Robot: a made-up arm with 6 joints.
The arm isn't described. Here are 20 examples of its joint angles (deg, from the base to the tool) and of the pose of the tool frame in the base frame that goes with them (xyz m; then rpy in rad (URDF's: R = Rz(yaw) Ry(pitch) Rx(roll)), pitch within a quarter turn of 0, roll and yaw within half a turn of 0).
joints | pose
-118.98 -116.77 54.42 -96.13 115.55 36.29 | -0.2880 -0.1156 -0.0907 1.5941 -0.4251 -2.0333
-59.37 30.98 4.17 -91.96 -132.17 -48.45 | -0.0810 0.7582 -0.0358 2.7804 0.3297 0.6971
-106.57 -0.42 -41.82 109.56 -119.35 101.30 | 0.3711 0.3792 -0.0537 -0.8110 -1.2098 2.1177
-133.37 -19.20 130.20 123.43 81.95 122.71 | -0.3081 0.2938 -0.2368 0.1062 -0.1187 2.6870
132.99 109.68 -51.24 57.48 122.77 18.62 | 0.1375 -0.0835 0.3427 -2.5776 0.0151 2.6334
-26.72 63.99 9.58 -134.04 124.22 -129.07 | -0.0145 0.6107 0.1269 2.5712 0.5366 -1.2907
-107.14 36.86 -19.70 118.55 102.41 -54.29 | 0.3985 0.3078 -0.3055 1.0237 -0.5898 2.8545
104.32 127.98 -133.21 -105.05 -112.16 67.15 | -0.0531 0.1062 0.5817 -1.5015 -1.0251 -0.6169
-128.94 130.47 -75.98 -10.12 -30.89 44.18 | 0.2861 -0.2581 0.0622 0.1200 -0.4320 1.8546
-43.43 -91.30 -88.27 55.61 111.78 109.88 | -0.4032 0.5856 0.6667 0.3796 -0.7419 2.3115
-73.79 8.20 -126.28 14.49 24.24 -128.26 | 0.3371 0.7777 0.0070 2.3554 0.2773 1.4562
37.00 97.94 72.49 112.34 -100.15 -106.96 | 0.3074 0.3906 0.6416 -1.9864 -0.9769 -0.6165
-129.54 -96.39 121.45 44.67 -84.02 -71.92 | -0.6429 -0.0557 -0.1610 0.4640 -0.9028 -1.1492
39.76 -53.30 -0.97 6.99 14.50 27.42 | -0.2960 -0.2761 0.9056 0.9354 -0.3285 -0.1448
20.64 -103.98 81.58 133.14 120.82 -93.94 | -0.3169 0.4070 0.4282 1.4201 -0.4984 -2.2936
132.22 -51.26 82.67 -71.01 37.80 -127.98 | -0.1761 -0.3217 -0.0736 0.0196 0.7264 0.7777
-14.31 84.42 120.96 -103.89 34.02 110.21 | 0.3182 0.1985 0.4731 1.1334 -0.8111 1.9169
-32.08 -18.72 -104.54 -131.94 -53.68 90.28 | 0.0363 0.7046 0.3411 1.2602 -0.1943 -2.9909
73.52 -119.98 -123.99 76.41 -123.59 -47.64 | -0.5113 -0.3025 0.0609 1.3433 -0.1251 -1.2331
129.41 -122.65 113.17 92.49 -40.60 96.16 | -0.2226 -0.4511 0.2226 -2.3783 0.8685 -2.7533
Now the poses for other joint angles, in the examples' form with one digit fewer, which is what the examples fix.
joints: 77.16 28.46 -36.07 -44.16 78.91 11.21
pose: 0.286 -0.569 0.595 2.300 0.216 -0.310
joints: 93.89 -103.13 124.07 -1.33 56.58 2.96
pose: -0.500 -0.255 0.308 -0.547 -0.999 1.308
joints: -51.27 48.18 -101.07 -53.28 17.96 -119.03
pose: 0.294 0.502 -0.073 -2.510 0.762 1.534
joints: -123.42 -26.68 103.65 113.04 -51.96 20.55
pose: -0.139 0.054 -0.483 1.151 -0.758 -0.225
